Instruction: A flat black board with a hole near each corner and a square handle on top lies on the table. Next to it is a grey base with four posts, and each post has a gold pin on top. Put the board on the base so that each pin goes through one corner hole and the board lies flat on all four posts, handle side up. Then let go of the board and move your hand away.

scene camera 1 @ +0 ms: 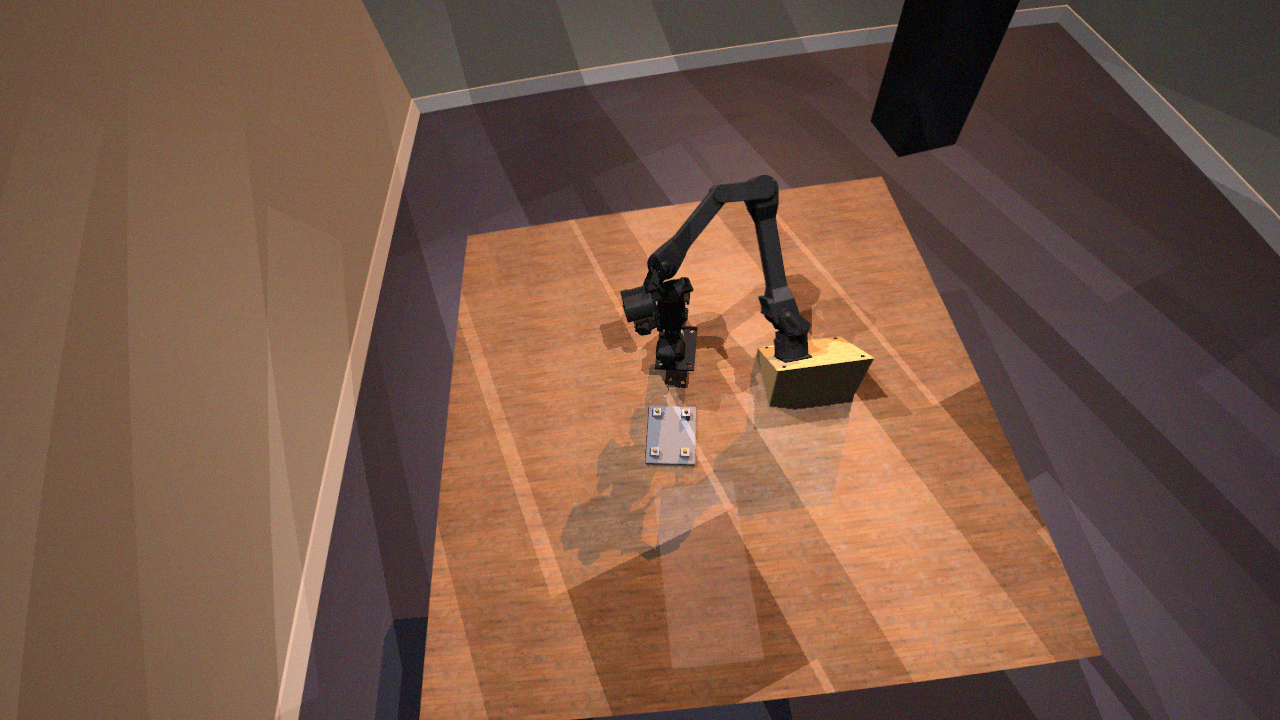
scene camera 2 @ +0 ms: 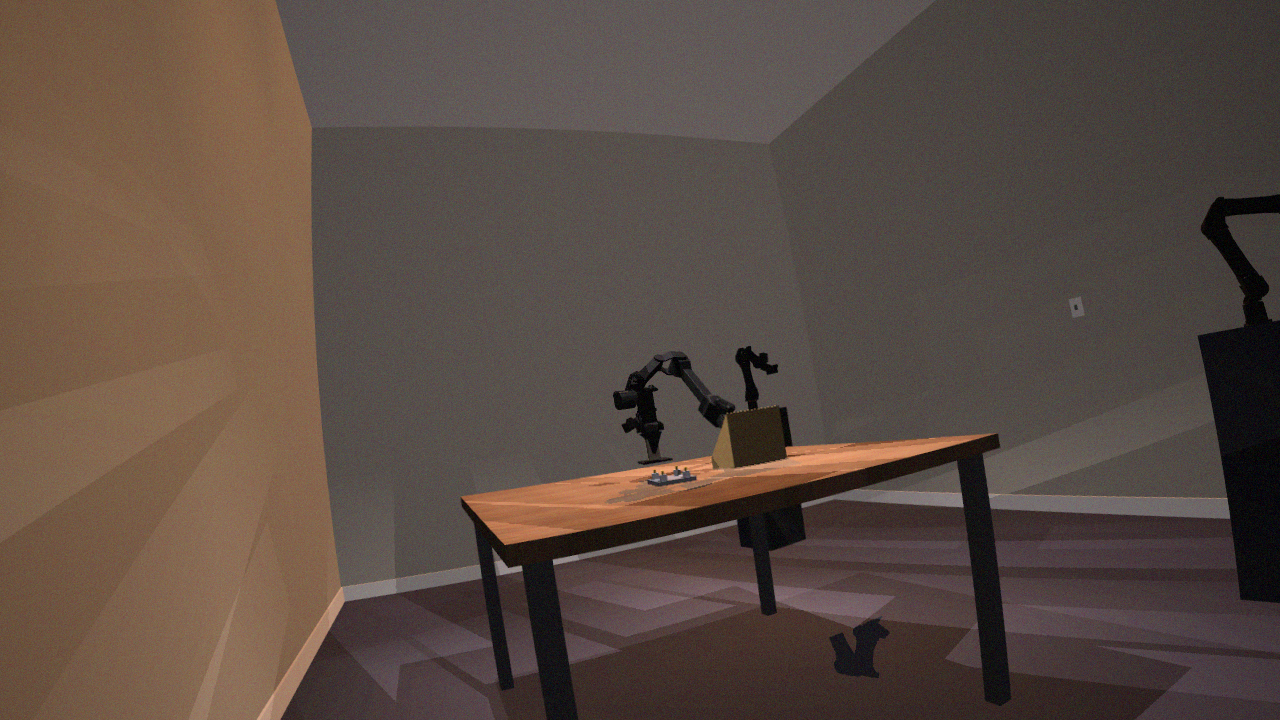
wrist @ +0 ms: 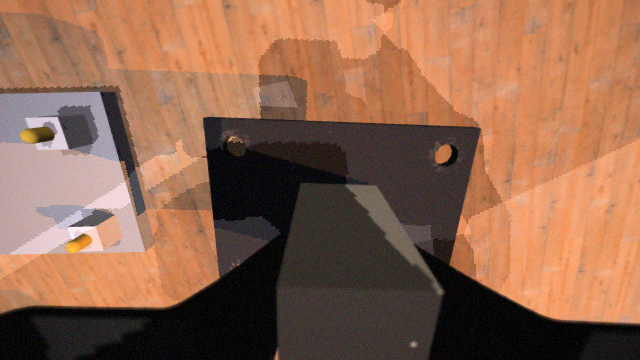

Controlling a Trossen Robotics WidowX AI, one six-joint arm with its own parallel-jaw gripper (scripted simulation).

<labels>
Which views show my gripper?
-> Scene camera 1, scene camera 2 and the wrist view: all of them.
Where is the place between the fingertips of my gripper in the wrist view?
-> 339, 239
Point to a black board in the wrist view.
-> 356, 196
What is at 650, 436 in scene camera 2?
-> My gripper.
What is my gripper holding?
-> A black board.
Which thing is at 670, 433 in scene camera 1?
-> A grey base.
</labels>
